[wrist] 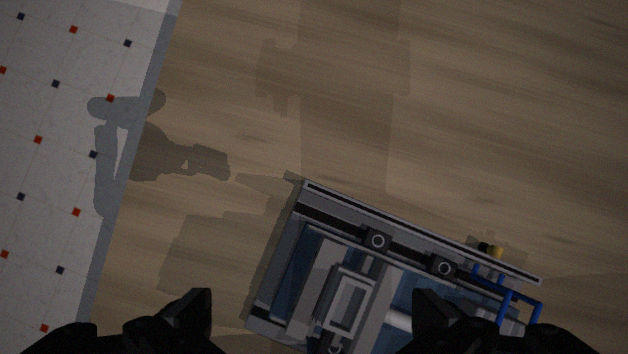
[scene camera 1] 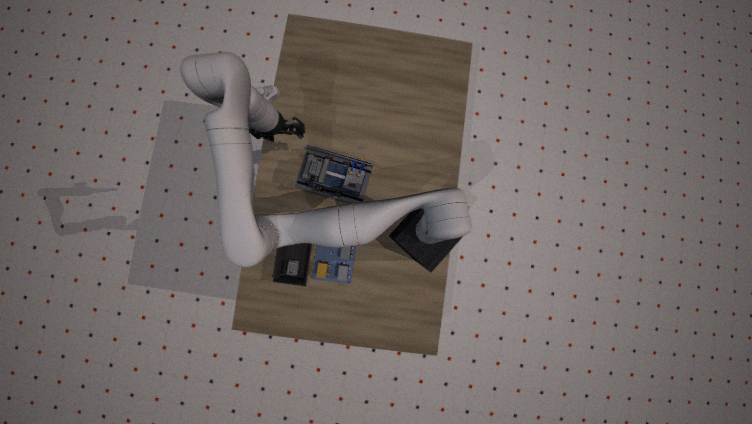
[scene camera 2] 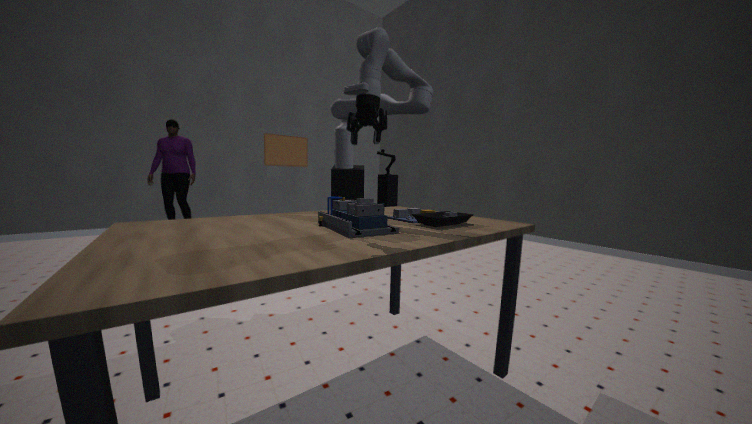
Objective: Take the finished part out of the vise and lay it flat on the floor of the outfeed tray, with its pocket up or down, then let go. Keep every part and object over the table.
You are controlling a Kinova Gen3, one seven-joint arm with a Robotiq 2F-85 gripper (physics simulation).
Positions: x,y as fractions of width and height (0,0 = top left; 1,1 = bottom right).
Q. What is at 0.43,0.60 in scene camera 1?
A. A blue plate.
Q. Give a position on a light grey jaw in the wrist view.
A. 0.51,0.76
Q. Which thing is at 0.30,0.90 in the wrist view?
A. My gripper.
